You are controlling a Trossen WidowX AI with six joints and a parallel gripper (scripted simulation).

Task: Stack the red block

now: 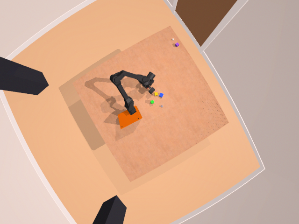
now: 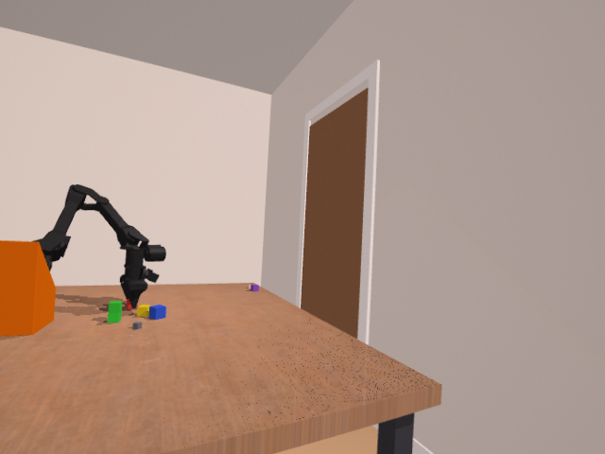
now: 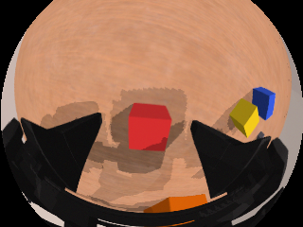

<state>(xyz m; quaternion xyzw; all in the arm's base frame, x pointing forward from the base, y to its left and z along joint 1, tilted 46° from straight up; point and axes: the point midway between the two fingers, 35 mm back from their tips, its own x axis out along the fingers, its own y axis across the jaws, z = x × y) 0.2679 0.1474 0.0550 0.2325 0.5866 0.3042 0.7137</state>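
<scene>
Now: the yellow block 4 cm ahead of my gripper tip, 12 cm to the right of it and 1 cm above it. Round my gripper tip: red block (1 cm above); small grey block (2 cm ahead, 26 cm to the right); blue block (8 cm ahead, 16 cm to the right, 1 cm above).
</scene>
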